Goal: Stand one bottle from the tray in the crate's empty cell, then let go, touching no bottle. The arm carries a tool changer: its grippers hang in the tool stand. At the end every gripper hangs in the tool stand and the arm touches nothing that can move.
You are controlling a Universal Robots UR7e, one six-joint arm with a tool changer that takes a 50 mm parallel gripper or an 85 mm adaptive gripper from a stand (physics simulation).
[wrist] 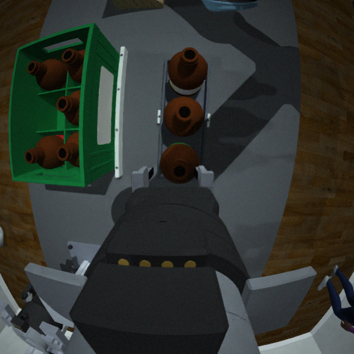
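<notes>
The green crate [91, 162] stands at the left in the wrist view. Bottles fill its cells except the middle cell of the left column, which is empty. Three brown bottles stand in a row in the narrow grey tray [207, 90]: the far bottle [188, 70], the middle bottle [183, 120] and the near bottle [179, 161]. My gripper [173, 176] is open, with its fingertips apart to the left and right of the near bottle's lower edge in the view. The height between fingertips and bottle is hard to tell.
A white rail [119, 110] runs along the crate's right side. At the lower left another gripper [37, 317] hangs at the tool stand, beside a bolted plate [95, 250]. A blue object [230, 5] and a woody block [135, 4] lie at the far edge.
</notes>
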